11 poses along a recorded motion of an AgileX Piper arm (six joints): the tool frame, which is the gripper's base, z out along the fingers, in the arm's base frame.
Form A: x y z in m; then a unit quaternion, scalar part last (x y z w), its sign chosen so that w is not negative.
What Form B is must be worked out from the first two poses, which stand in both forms.
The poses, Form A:
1: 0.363 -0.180 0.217 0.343 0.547 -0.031 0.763
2: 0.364 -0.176 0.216 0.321 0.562 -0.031 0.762
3: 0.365 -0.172 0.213 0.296 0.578 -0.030 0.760
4: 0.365 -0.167 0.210 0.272 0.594 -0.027 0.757
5: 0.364 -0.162 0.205 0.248 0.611 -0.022 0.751
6: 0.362 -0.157 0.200 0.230 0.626 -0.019 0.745
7: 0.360 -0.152 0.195 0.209 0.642 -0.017 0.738
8: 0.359 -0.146 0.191 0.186 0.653 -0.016 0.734
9: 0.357 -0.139 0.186 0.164 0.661 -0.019 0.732
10: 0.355 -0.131 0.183 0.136 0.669 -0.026 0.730
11: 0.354 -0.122 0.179 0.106 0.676 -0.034 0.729
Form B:
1: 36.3 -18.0 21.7 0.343 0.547 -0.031 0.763
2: 36.4 -17.6 21.6 0.321 0.562 -0.031 0.762
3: 36.5 -17.2 21.3 0.296 0.578 -0.030 0.760
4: 36.5 -16.7 21.0 0.272 0.594 -0.027 0.757
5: 36.4 -16.2 20.5 0.248 0.611 -0.022 0.751
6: 36.2 -15.7 20.0 0.230 0.626 -0.019 0.745
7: 36.0 -15.2 19.5 0.209 0.642 -0.017 0.738
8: 35.9 -14.6 19.1 0.186 0.653 -0.016 0.734
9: 35.7 -13.9 18.6 0.164 0.661 -0.019 0.732
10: 35.5 -13.1 18.3 0.136 0.669 -0.026 0.730
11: 35.4 -12.2 17.9 0.106 0.676 -0.034 0.729
